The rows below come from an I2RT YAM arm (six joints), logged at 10 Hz.
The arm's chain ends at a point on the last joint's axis. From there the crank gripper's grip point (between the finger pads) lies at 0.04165 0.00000 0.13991 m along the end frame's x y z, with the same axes.
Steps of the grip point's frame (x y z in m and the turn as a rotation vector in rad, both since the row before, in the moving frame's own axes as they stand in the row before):
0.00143 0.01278 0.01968 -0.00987 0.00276 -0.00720
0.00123 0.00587 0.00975 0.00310 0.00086 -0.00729
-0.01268 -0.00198 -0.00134 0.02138 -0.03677 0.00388
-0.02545 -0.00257 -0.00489 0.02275 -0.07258 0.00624
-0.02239 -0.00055 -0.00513 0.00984 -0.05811 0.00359
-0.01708 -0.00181 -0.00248 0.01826 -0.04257 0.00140
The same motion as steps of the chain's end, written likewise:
0.00104 0.01170 0.01980 -0.00987 0.00276 -0.00720
0.00111 0.00661 0.00979 0.00310 0.00086 -0.00729
-0.00751 0.00088 -0.00275 0.02138 -0.03677 0.00388
-0.01520 0.00042 -0.00751 0.02275 -0.07258 0.00624
-0.01420 0.00070 -0.00731 0.00984 -0.05811 0.00359
-0.01109 0.00071 -0.00410 0.01826 -0.04257 0.00140

